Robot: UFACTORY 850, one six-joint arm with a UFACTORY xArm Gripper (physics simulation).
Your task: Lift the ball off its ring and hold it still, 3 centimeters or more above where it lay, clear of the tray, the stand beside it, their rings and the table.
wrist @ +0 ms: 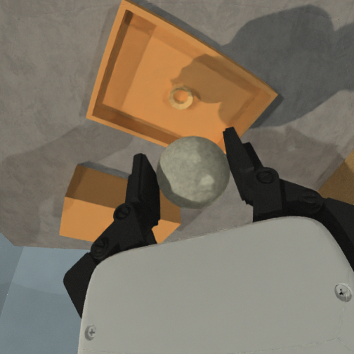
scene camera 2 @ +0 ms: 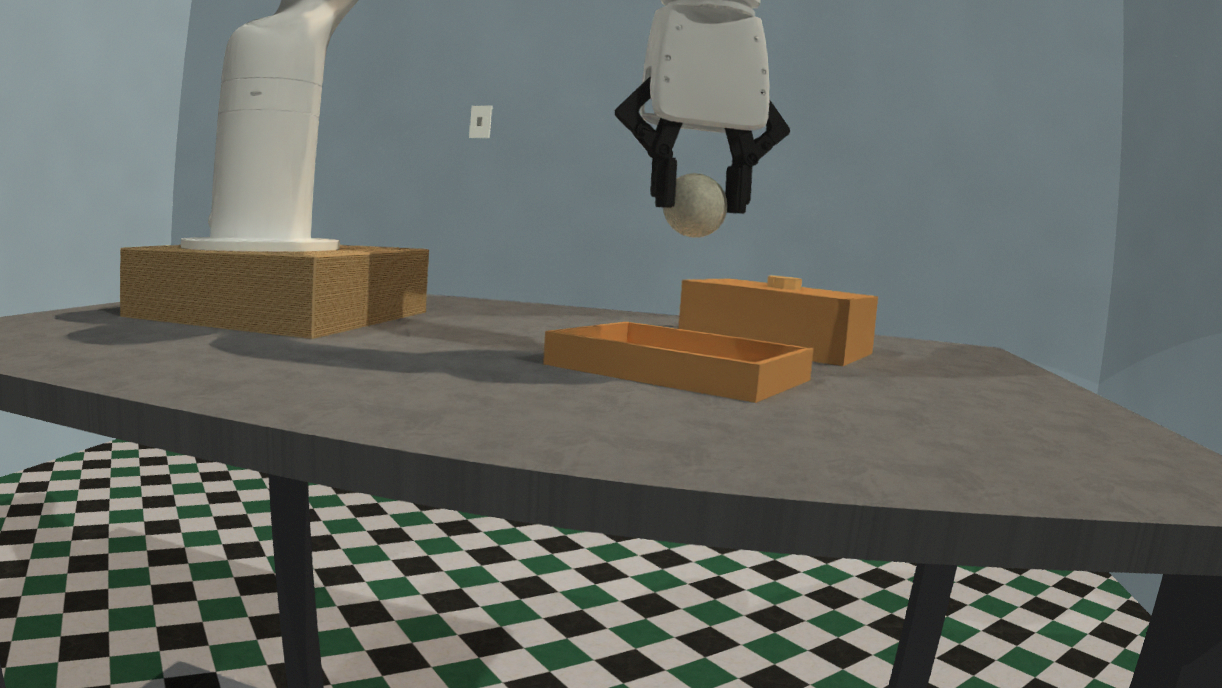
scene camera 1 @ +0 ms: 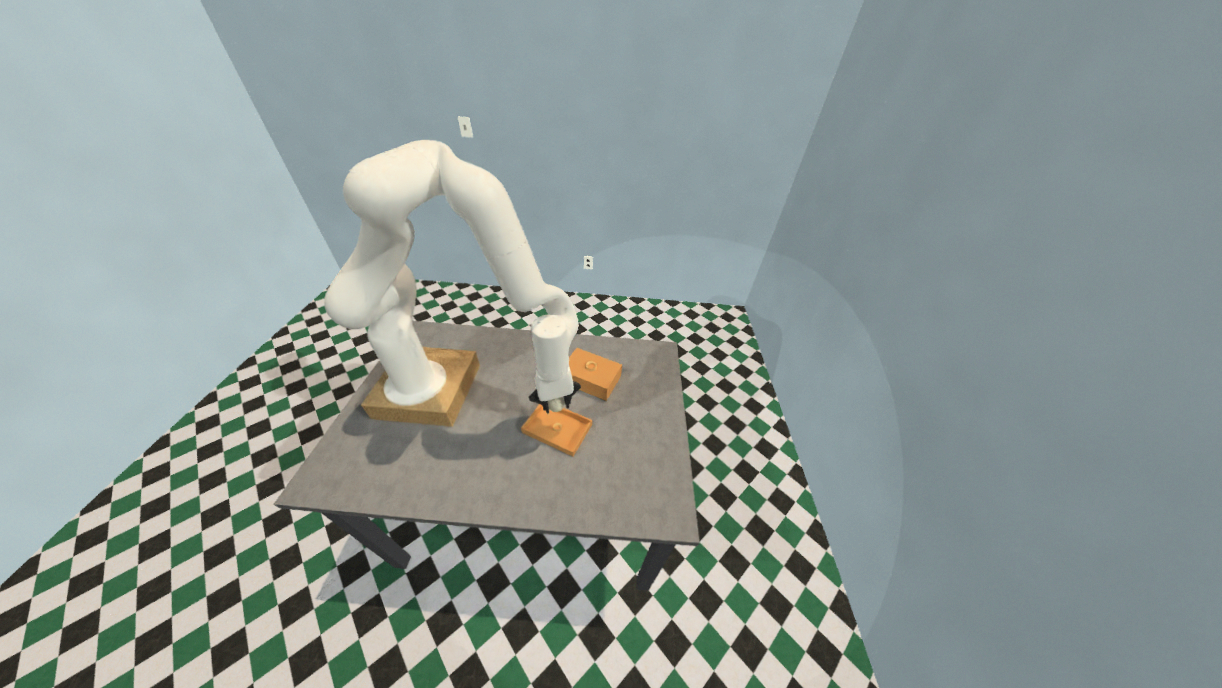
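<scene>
A grey-green mottled ball (scene camera 1: 556,405) (scene camera 2: 695,205) (wrist: 193,172) hangs in the air well above the orange tray (scene camera 1: 547,439) (scene camera 2: 649,360) (wrist: 107,75), touching neither tray nor table. My gripper (scene camera 2: 701,207) (wrist: 187,155) points down and is shut on the ball, one black finger on each side. The tray's small ring (scene camera 1: 556,425) (wrist: 174,102) lies bare on the tray floor; the tray wall hides it in the scene camera 2 view. The orange stand (scene camera 1: 596,374) (scene camera 2: 752,320) (wrist: 85,220) is beside the tray, with its own ring (scene camera 1: 590,365) (scene camera 2: 784,282) on top.
The grey table (scene camera 1: 478,487) (scene camera 2: 461,410) (wrist: 45,75) carries the tray, the stand and the wooden base block (scene camera 1: 410,414) (scene camera 2: 213,290) under the arm. The stand is behind the tray in the scene camera 2 view. Grey-blue walls surround the table.
</scene>
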